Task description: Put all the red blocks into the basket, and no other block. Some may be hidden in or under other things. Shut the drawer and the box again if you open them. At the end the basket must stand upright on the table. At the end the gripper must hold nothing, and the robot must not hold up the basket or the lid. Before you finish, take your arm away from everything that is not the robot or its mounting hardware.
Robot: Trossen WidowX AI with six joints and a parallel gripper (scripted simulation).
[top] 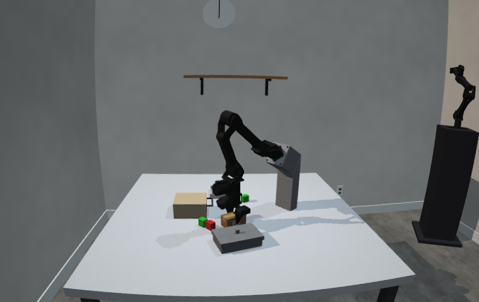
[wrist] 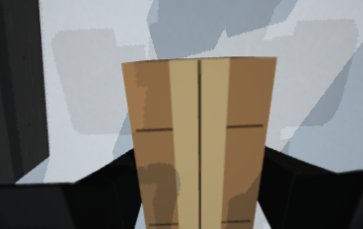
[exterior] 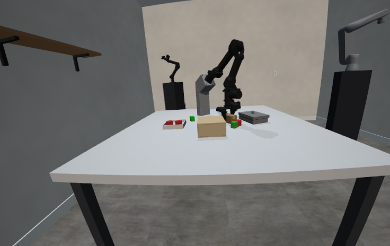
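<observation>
Right now my hand is 20 mm above the cardboard box. The rest, counted from my hand: knobbed lid 80 mm behind, 160 mm to the left; dark grey box 80 mm behind, 160 mm to the left, 40 mm below; shallow basket 220 mm ahead, 330 mm to the right, 40 mm below.
</observation>
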